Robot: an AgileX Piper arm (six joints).
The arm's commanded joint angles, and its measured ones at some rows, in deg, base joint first. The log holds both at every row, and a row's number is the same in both.
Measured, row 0:
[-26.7, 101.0, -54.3, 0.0, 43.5, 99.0]
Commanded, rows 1 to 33:
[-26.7, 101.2, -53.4, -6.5, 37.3, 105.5]
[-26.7, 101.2, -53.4, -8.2, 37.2, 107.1]
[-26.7, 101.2, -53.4, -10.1, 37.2, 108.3]
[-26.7, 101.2, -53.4, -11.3, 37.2, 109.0]
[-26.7, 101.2, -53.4, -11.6, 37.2, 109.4]
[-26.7, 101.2, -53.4, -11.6, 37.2, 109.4]
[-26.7, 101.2, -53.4, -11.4, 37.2, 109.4]
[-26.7, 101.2, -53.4, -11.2, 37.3, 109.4]
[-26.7, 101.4, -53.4, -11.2, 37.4, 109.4]
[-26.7, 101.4, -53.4, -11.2, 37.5, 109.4]
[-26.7, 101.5, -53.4, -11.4, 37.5, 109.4]
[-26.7, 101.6, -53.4, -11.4, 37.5, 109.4]
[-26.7, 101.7, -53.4, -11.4, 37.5, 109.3]
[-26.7, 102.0, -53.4, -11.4, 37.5, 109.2]
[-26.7, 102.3, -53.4, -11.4, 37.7, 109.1]
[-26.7, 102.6, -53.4, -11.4, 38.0, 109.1]
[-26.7, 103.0, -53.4, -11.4, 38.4, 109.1]
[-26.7, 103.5, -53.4, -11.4, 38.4, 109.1]
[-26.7, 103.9, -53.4, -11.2, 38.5, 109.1]
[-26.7, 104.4, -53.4, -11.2, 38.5, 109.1]
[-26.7, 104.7, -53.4, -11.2, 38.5, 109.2]
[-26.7, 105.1, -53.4, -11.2, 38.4, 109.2]
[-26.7, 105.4, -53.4, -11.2, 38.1, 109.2]
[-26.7, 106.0, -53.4, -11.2, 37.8, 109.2]
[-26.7, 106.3, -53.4, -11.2, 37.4, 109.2]
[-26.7, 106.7, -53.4, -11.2, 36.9, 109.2]
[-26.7, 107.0, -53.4, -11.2, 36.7, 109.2]
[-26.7, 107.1, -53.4, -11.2, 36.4, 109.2]
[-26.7, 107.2, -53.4, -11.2, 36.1, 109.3]
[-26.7, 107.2, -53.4, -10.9, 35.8, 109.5]
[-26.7, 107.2, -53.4, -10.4, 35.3, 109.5]
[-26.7, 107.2, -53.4, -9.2, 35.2, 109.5]
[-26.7, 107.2, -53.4, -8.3, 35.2, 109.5]
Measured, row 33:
[-26.7, 107.1, -53.5, -10.5, 36.2, 109.3]
